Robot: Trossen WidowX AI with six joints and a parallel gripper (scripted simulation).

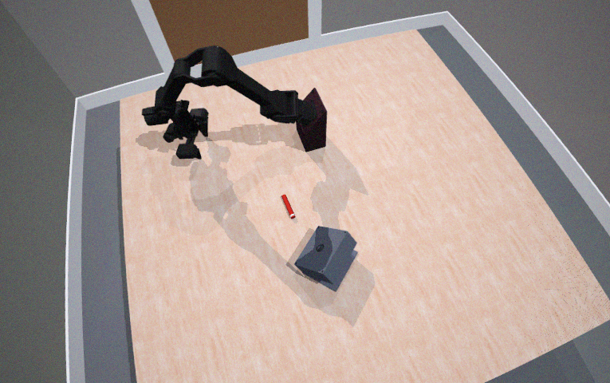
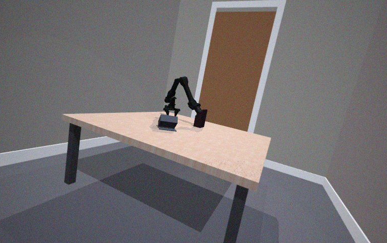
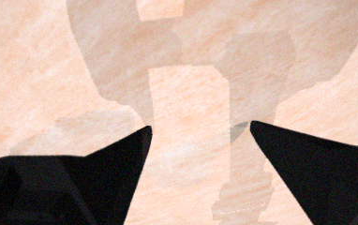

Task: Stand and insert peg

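Now: gripper tip 310 mm short of the red peg and 250 mm to the right of it. The rest, counted from my gripper tip: sloped panel: 470 mm ahead, 320 mm to the left, 50 mm above.
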